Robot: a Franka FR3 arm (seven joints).
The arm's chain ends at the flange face. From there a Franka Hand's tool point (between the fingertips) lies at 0.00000 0.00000 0.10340 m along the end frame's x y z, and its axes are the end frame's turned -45 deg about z.
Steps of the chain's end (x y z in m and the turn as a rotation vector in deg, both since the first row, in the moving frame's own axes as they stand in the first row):
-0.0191, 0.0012, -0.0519, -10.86, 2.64, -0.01
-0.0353, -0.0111, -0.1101, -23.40, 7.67, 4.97
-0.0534, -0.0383, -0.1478, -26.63, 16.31, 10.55
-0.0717, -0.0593, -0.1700, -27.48, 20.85, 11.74
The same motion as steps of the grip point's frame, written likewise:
-0.0248, 0.0045, -0.0539, -9.55, -5.81, -0.01
-0.0382, 0.0047, -0.1195, -21.97, -11.12, 4.97
-0.0280, -0.0142, -0.1627, -30.36, -7.30, 10.55
-0.0228, -0.0359, -0.1881, -34.17, -4.69, 11.74

